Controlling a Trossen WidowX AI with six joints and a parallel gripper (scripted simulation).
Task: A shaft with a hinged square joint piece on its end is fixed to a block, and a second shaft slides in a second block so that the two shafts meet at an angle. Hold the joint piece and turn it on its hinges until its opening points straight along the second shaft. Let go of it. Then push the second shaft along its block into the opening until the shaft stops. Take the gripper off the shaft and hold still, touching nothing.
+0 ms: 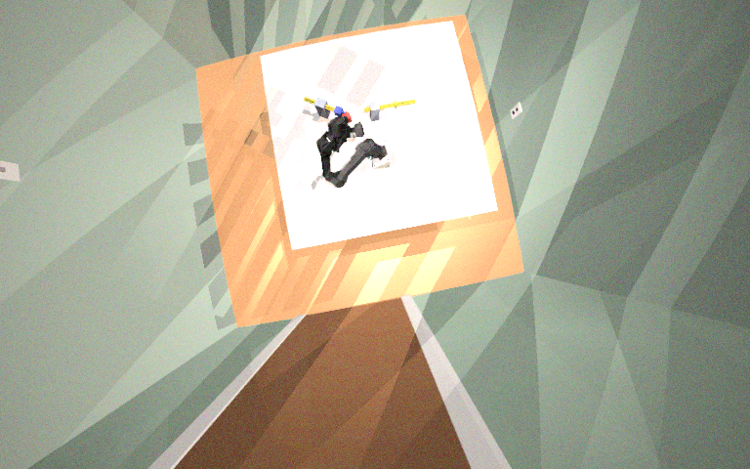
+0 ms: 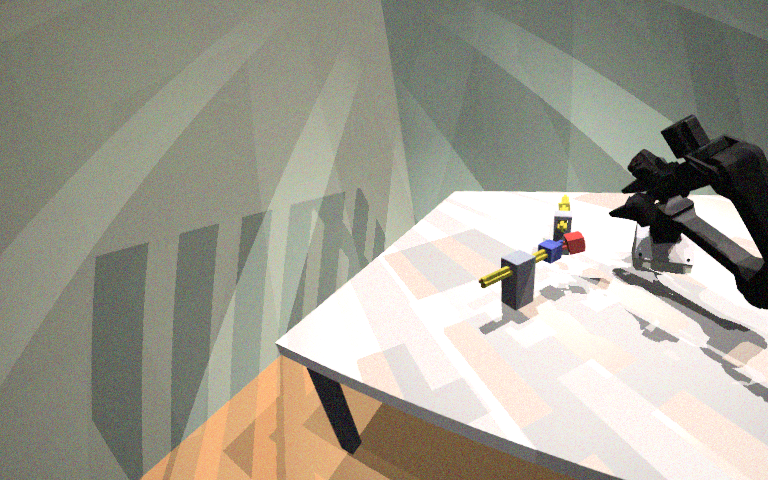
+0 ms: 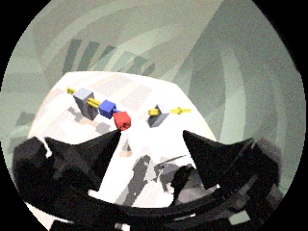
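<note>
My gripper tip is 10 cm above the red joint piece, 9 cm short of it and 2 cm to the right of it.
</note>
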